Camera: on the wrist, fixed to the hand. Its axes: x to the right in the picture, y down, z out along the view.
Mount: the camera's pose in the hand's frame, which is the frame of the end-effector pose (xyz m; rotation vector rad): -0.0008 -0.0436 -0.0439 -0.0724 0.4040 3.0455
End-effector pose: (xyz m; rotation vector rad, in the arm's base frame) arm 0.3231 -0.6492 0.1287 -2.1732 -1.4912 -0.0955
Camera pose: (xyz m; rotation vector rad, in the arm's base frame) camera 0.2935 -0.6570 0.1824 -1.6912 2.3851 0.3796
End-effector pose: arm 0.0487 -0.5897 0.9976 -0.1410 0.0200 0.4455
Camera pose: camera 0.0673 -0.6351 0.9599 0.1251 -0.5405 -2.7066
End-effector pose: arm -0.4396 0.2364 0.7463 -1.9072 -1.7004 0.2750
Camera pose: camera -0.4545 0.2253 0.8053 2.0817 -2.2202 -0.5389
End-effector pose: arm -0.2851 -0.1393 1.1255 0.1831 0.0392 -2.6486
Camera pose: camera -0.2994 -0.0978 1.0819 0.2791 -0.0230 0.4337
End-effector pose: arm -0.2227 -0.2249 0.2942 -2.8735 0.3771 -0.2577
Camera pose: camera -0.2222 -0.1927 0.3470 0.3126 3.0229 -0.0433
